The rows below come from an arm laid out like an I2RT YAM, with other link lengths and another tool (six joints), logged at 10 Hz.
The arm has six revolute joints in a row. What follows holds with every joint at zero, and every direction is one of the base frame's. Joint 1 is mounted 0.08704 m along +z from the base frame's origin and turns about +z. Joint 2 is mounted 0.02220 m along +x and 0.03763 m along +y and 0.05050 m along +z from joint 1 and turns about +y. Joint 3 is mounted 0.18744 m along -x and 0.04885 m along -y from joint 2 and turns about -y. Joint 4 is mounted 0.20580 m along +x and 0.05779 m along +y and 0.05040 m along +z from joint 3 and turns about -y. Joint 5 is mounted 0.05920 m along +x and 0.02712 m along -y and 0.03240 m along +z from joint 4 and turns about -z. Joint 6 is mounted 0.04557 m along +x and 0.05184 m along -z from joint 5 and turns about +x. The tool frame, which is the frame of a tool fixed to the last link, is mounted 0.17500 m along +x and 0.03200 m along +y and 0.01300 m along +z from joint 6; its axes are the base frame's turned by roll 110.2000, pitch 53.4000 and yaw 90.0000 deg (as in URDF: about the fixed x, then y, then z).
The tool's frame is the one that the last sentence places.
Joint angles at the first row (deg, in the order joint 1, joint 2, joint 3, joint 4, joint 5, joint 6):
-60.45, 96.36, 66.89, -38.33, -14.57, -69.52
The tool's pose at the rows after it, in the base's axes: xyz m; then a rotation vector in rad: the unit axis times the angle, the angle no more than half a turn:
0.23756 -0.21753 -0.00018 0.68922 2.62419 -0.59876
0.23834 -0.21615 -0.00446 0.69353 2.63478 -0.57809
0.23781 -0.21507 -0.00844 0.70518 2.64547 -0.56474
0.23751 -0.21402 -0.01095 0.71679 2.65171 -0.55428
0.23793 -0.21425 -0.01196 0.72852 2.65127 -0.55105
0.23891 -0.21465 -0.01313 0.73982 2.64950 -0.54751
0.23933 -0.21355 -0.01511 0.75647 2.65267 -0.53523
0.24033 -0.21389 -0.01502 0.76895 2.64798 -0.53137
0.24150 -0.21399 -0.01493 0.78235 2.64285 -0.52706
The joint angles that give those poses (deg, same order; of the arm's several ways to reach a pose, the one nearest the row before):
-60.47, 97.71, 67.66, -38.48, -15.09, -69.47
-60.44, 99.09, 68.12, -38.46, -15.42, -69.34
-60.45, 100.05, 68.27, -38.41, -15.40, -68.97
-60.45, 100.60, 68.27, -38.37, -15.42, -68.55
-60.42, 100.84, 68.25, -38.15, -15.40, -68.05
-60.36, 101.17, 68.25, -37.80, -15.42, -67.50
-60.31, 101.65, 68.25, -37.71, -15.53, -66.81
-60.31, 101.69, 68.20, -37.49, -15.66, -66.24
-60.27, 101.69, 68.09, -37.23, -15.79, -65.58

